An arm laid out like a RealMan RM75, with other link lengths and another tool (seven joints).
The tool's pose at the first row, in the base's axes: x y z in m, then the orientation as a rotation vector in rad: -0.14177 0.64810 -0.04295 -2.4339 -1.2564 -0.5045
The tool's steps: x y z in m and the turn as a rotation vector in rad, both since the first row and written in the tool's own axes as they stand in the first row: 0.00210 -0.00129 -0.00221 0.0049 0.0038 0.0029; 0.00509 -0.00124 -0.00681 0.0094 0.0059 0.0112; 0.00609 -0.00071 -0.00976 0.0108 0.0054 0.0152; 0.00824 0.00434 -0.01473 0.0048 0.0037 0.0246; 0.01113 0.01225 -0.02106 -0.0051 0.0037 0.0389; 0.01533 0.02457 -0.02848 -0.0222 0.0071 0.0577
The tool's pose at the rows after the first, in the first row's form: -0.14203 0.64925 -0.03986 -2.4293 -1.2510 -0.5044; -0.14105 0.64918 -0.03446 -2.4286 -1.2393 -0.5012; -0.14051 0.64823 -0.03149 -2.4297 -1.2344 -0.4985; -0.13591 0.64469 -0.02689 -2.4403 -1.2233 -0.4984; -0.12875 0.63949 -0.02118 -2.4554 -1.2052 -0.5018; -0.11739 0.63230 -0.01456 -2.4767 -1.1801 -0.5132
